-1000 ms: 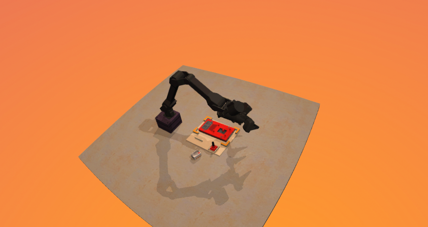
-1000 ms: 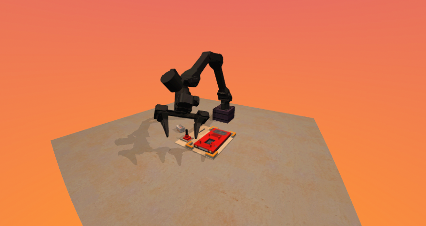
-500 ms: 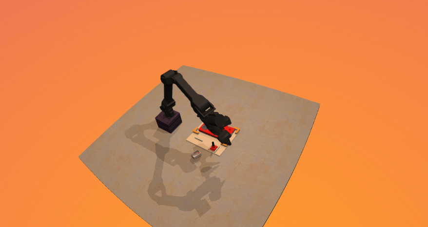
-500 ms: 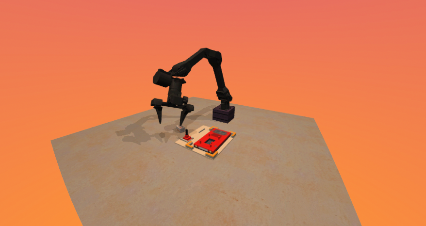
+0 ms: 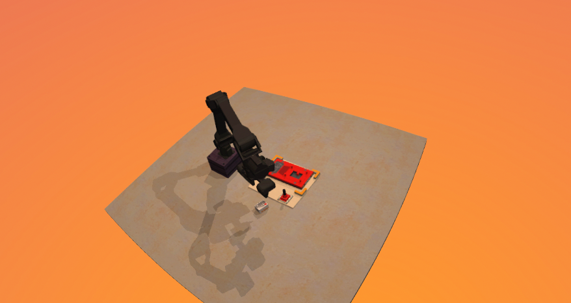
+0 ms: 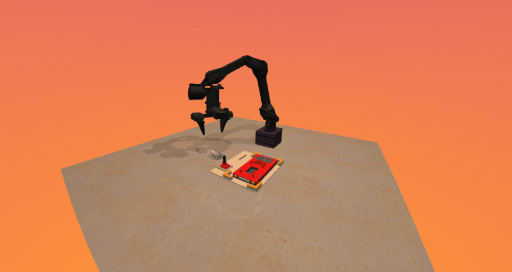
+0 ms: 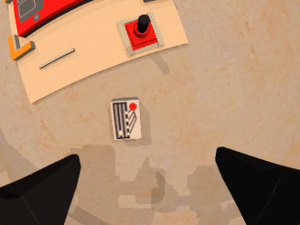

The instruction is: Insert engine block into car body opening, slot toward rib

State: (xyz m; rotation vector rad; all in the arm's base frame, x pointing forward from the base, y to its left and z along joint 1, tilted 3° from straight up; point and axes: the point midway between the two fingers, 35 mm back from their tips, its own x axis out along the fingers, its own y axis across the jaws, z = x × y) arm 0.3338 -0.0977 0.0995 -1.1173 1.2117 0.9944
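Right now my gripper tip is 2 cm past the engine block and 12 cm above it.
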